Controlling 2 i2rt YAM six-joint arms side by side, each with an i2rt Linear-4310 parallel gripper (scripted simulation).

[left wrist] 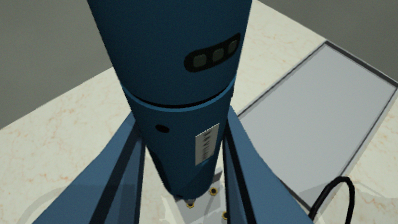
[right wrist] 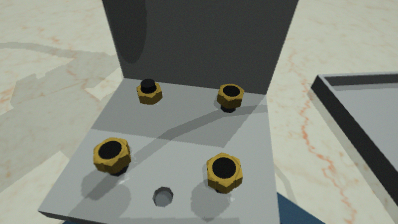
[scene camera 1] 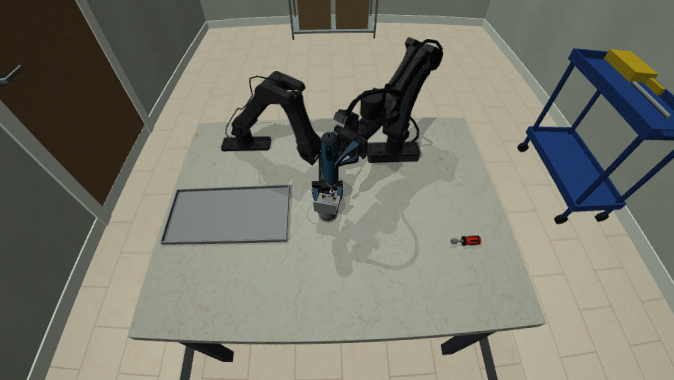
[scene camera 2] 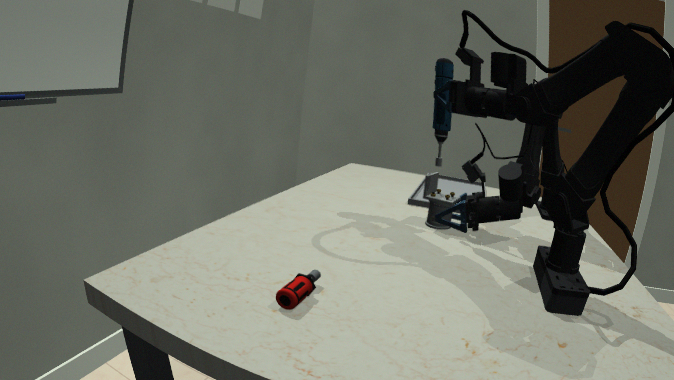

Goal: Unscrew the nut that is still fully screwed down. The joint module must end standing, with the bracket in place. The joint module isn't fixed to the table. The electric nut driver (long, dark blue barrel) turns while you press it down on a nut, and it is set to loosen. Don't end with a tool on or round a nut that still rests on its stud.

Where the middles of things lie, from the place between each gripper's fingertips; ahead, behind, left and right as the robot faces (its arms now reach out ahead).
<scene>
I see my right gripper [scene camera 2: 436,214] 5 cm below the grey bracket [right wrist: 190,56]. Round my right hand: red-handled hand driver [scene camera 2: 288,297] (7 cm ahead, 45 cm to the left, 1 cm below); then shallow grey tray [scene camera 1: 244,214] (4 cm ahead, 34 cm to the right, 2 cm below).
Now: the grey bracket 2 cm behind my left hand [scene camera 2: 441,96], 2 cm to the right of it and 21 cm below it. Also, from my left hand: red-handled hand driver 5 cm ahead, 44 cm to the left, 27 cm below; shallow grey tray 2 cm ahead, 36 cm to the right, 28 cm below.
</scene>
